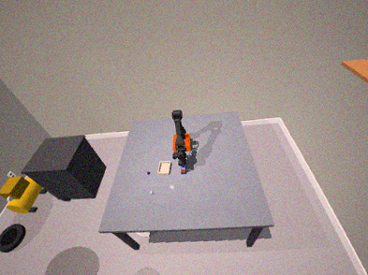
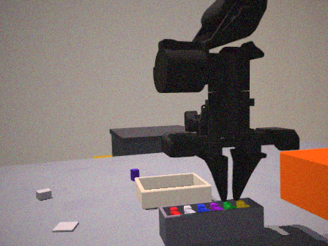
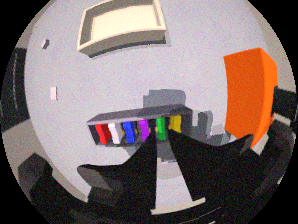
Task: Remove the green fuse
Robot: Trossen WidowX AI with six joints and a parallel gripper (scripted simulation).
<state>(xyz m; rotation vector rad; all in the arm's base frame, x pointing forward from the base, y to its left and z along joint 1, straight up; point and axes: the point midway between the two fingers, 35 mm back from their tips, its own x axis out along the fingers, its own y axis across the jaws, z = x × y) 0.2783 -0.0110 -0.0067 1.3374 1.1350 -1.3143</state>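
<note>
My gripper tip is now 20 mm above the green fuse. From my gripper tip the other things lie so: grey block 300 mm to the right, 250 mm ahead, 40 mm below; then tray 190 mm to the right, 40 mm below, 10 mm ahead.
</note>
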